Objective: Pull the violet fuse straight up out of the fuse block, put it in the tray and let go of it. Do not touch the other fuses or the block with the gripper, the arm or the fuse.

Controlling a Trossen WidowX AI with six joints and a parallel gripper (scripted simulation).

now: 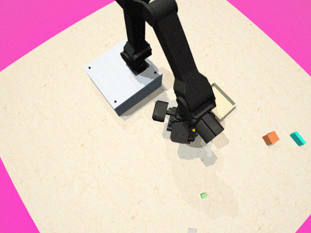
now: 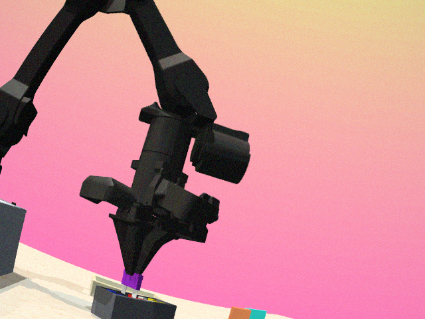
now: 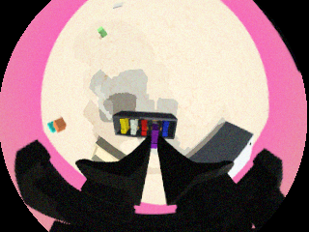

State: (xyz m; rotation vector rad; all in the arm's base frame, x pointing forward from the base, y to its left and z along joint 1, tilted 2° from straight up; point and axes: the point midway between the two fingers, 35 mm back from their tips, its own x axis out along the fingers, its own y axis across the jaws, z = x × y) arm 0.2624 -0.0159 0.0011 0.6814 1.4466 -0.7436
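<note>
The red fuse is 10 mm ahead of my gripper tip, 10 mm to the left of it and 40 mm below it. The rest, counted from my gripper tip: violet fuse 10 mm below; yellow fuse 50 mm ahead, 30 mm to the left, 40 mm below; blue fuse 20 mm behind, 10 mm to the right, 40 mm below.
</note>
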